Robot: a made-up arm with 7 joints.
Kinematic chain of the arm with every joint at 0, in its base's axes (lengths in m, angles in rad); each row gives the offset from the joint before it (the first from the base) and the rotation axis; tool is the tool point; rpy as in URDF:
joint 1: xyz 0 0 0 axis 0.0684 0.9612 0.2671
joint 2: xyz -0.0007 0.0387 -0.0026 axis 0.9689 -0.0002 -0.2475
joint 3: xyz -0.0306 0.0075 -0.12 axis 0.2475 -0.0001 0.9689
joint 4: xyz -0.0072 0 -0.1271 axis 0.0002 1 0
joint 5: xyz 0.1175 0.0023 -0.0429 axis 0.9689 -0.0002 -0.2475
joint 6: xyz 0.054 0 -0.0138 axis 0.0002 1 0
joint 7: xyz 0.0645 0 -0.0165 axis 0.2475 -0.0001 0.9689
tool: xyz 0 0 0 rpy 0 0.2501 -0.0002
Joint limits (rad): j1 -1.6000..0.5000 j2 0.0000..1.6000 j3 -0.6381..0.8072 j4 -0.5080..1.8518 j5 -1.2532..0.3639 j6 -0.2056..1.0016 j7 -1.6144..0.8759
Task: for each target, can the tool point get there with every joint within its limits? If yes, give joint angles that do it. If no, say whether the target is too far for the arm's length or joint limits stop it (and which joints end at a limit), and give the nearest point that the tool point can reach.
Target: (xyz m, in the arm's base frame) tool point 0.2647 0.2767 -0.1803
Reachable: yes | joints -0.2850 1.3274 -0.4429 0.1090 -0.8908 0.1786 -1.0470
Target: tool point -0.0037 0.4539 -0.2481
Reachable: yes | joints 0.1769 0.9344 0.6370 0.9690 -0.9013 0.5602 -1.0710
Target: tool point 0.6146 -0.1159 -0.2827
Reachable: no: too far | nearest point 0.4526 -0.0729 -0.2044 | short by 0.185 m
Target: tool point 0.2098 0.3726 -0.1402
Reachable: yes | joints 0.0366 1.4734 -0.1772 0.1763 -0.1736 0.5625 0.3764
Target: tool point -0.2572 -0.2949 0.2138
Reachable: no: joint limits stop it (at a limit: joint 1, joint 2, joint 3, joint 4, joint 5, joint 6) | nearest point 0.1283 -0.1788 0.1217 | short by 0.413 m
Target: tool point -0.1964 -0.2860 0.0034
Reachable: no: joint limits stop it (at a limit: joint 1, joint 2, joint 3, joint 4, joint 5) | nearest point 0.1429 -0.2090 0.0814 | short by 0.357 m
